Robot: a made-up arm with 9 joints. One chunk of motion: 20 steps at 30 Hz.
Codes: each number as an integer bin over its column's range. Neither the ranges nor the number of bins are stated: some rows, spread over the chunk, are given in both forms.
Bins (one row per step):
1: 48 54 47 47 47 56
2: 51 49 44 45 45 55
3: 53 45 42 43 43 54
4: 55 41 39 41 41 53
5: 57 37 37 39 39 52
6: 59 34 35 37 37 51
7: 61 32 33 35 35 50
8: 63 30 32 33 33 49
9: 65 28 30 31 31 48
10: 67 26 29 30 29 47
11: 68 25 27 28 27 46
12: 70 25 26 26 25 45
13: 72 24 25 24 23 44
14: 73 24 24 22 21 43
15: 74 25 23 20 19 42
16: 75 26 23 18 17 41
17: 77 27 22 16 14 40
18: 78 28 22 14 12 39
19: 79 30 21 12 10 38
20: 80 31 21 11 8 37
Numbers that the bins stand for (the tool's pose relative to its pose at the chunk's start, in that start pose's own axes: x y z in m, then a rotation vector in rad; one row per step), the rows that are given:
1: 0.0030 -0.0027 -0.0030 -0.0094 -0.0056 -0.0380
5: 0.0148 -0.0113 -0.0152 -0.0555 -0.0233 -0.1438
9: 0.0254 -0.0159 -0.0236 -0.1015 -0.0411 -0.2497
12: 0.0319 -0.0174 -0.0285 -0.1303 -0.0544 -0.3291
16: 0.0385 -0.0169 -0.0321 -0.1764 -0.0722 -0.4349
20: 0.0451 -0.0143 -0.0345 -0.2167 -0.0922 -0.5408
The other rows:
2: 0.0070 -0.0053 -0.0067 -0.0209 -0.0100 -0.0644
3: 0.0096 -0.0073 -0.0091 -0.0324 -0.0144 -0.0909
4: 0.0122 -0.0093 -0.0127 -0.0439 -0.0189 -0.1174
6: 0.0175 -0.0128 -0.0176 -0.0670 -0.0278 -0.1703
7: 0.0201 -0.0138 -0.0200 -0.0785 -0.0322 -0.1968
8: 0.0227 -0.0148 -0.0212 -0.0900 -0.0367 -0.2232
10: 0.0280 -0.0169 -0.0248 -0.1073 -0.0456 -0.2762
11: 0.0293 -0.0174 -0.0273 -0.1188 -0.0500 -0.3026
13: 0.0345 -0.0179 -0.0297 -0.1418 -0.0589 -0.3556
14: 0.0359 -0.0179 -0.0309 -0.1533 -0.0633 -0.3820
15: 0.0372 -0.0174 -0.0321 -0.1648 -0.0678 -0.4085
17: 0.0411 -0.0164 -0.0333 -0.1879 -0.0789 -0.4614
18: 0.0424 -0.0159 -0.0333 -0.1994 -0.0833 -0.4879
19: 0.0437 -0.0148 -0.0345 -0.2109 -0.0878 -0.5143

